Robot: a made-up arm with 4 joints. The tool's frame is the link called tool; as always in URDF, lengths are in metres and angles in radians. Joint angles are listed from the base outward. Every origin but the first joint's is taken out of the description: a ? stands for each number. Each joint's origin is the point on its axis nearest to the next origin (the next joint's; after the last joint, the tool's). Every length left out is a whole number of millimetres.
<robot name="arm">
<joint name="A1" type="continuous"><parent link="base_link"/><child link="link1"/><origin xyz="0.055 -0.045 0.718" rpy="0.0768 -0.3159 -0.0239"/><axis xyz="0 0 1"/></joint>
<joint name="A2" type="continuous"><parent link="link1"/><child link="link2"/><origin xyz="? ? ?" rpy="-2.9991 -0.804 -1.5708"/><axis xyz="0 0 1"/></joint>
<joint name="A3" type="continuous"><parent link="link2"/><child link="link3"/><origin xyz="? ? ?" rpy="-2.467 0.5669 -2.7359"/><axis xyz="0 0 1"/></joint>
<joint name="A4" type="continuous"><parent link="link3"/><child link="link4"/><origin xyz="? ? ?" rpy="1.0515 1.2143 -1.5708"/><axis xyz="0 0 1"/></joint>
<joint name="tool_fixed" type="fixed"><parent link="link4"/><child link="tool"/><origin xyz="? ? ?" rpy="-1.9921 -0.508 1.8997"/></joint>
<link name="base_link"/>
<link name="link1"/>
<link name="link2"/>
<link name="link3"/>
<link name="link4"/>
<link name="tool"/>
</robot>
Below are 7 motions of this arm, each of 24 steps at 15 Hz.
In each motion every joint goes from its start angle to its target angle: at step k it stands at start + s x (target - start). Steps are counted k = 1, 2, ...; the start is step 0. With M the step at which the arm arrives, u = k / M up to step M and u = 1 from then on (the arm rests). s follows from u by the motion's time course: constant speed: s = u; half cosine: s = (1 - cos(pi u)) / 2; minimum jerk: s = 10 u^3 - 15 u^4 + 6 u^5.
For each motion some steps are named. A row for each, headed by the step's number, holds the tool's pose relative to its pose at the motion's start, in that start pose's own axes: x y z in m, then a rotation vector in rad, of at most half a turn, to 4 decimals.
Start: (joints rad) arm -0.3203 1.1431 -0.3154 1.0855
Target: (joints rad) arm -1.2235 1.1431 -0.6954 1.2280
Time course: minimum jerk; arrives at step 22
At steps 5, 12, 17, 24:
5: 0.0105 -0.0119 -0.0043 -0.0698 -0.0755 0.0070
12: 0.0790 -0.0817 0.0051 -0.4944 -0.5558 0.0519
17: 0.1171 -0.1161 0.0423 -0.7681 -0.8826 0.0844
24: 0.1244 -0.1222 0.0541 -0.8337 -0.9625 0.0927

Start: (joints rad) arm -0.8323 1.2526 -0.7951 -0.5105
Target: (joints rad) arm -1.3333 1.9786 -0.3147 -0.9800
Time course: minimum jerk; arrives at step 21
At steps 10, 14, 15, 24:
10: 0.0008 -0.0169 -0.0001 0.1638 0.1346 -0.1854
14: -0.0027 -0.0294 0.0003 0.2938 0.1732 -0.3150
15: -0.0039 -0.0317 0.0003 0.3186 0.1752 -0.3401
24: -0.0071 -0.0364 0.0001 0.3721 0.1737 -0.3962

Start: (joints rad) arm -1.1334 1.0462 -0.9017 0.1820
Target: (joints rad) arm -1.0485 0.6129 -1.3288 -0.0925
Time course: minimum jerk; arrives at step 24
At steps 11, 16, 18, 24:
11: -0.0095 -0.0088 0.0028 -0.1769 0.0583 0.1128
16: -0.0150 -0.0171 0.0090 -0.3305 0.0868 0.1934
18: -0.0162 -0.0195 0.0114 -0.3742 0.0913 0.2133
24: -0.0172 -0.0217 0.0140 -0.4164 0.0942 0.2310

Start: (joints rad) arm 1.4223 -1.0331 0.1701 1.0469
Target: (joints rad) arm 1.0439 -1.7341 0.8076 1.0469
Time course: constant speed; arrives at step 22
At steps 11, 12, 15, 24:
11: -0.0533 0.0423 0.0162 0.3761 0.3466 -0.0661
12: -0.0572 0.0462 0.0198 0.4127 0.3763 -0.0757
15: -0.0675 0.0576 0.0325 0.5247 0.4629 -0.1074
24: -0.0818 0.0809 0.0720 0.7992 0.6507 -0.1968

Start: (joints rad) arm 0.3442 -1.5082 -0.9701 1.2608
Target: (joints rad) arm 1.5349 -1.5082 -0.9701 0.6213
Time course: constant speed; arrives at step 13
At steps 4, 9, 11, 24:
4: 0.0090 0.0635 0.0360 0.1063 -0.0404 0.3045
9: -0.0039 0.1251 0.0968 0.1728 -0.1528 0.6889
11: -0.0156 0.1424 0.1235 0.1796 -0.2190 0.8377
24: -0.0302 0.1550 0.1506 0.1760 -0.2979 0.9807

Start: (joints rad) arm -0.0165 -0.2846 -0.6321 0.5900
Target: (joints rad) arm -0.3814 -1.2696 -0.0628 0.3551
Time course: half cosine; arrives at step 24
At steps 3, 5, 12, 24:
3: -0.0036 0.0048 -0.0015 0.0145 0.0210 0.0400
5: -0.0103 0.0127 -0.0037 0.0395 0.0585 0.1084
12: -0.0648 0.0469 -0.0080 0.1979 0.3184 0.5133
24: -0.1441 0.0513 0.0172 0.4360 0.6996 0.9905

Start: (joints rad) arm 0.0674 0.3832 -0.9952 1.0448
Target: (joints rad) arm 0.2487 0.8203 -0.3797 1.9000
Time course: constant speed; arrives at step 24
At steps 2, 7, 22, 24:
2: 0.0032 0.0070 0.0019 0.0738 -0.0408 -0.0524
7: 0.0132 0.0227 0.0095 0.2512 -0.1463 -0.1955
22: 0.0541 0.0443 0.0502 0.7089 -0.4894 -0.7155
24: 0.0599 0.0436 0.0568 0.7601 -0.5379 -0.7938

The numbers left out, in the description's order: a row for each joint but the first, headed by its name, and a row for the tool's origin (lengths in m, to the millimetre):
A2: 0.071 0.063 0
A3: 0.041 -0.04 0
A4: -0.003 -0.095 0
tool: 0.071 0.009 0

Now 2 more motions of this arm.
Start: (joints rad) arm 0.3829 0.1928 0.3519 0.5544
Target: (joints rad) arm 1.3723 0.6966 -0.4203 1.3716
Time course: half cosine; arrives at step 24
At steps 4, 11, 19, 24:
4: 0.0045 0.0062 0.0049 0.0226 -0.0691 -0.0234
11: 0.0244 0.0315 0.0424 0.1686 -0.4327 -0.1807
19: 0.0325 0.0337 0.1005 0.3515 -0.8234 -0.4462
24: 0.0315 0.0293 0.1125 0.3840 -0.8978 -0.5133

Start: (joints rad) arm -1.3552 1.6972 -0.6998 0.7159
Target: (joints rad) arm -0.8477 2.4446 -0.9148 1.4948
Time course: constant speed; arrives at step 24
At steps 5, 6, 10, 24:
5: 0.0105 -0.0185 -0.0001 0.0022 -0.0824 -0.1602
6: 0.0125 -0.0226 -0.0001 -0.0008 -0.0997 -0.1905
10: 0.0196 -0.0407 0.0001 -0.0236 -0.1722 -0.3045
24: 0.0356 -0.1153 0.0094 -0.2184 -0.4673 -0.5797

